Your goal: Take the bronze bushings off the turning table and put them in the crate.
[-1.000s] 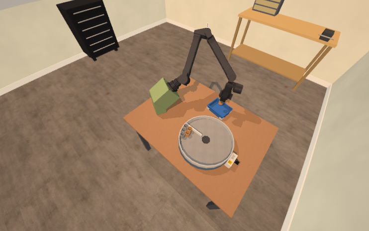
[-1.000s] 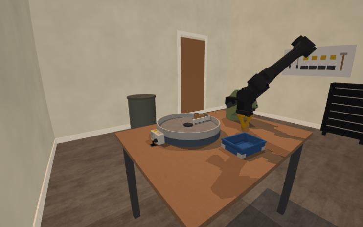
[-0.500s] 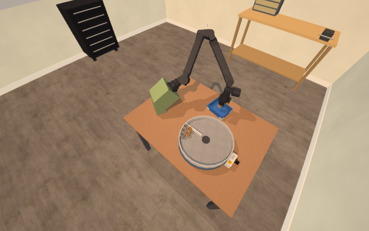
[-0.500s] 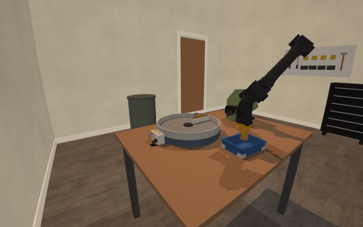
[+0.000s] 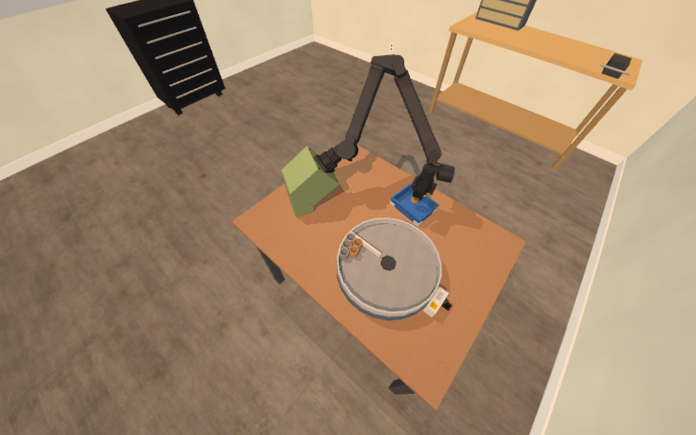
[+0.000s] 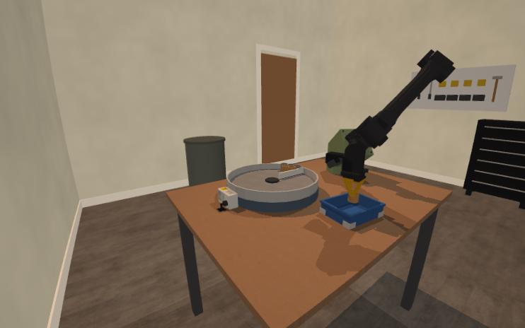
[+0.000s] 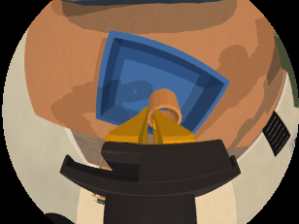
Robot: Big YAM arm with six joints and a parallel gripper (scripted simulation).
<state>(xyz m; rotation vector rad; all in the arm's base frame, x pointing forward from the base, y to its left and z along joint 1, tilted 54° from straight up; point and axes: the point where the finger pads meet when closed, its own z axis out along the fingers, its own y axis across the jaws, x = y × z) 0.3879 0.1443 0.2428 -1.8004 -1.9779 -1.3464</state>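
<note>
Right now my hand is 6 cm above the blue crate, 1 cm to the left of it and 1 cm past it. Round my hand: grey turning table (35 cm to the right, 12 cm ahead, 3 cm below).
</note>
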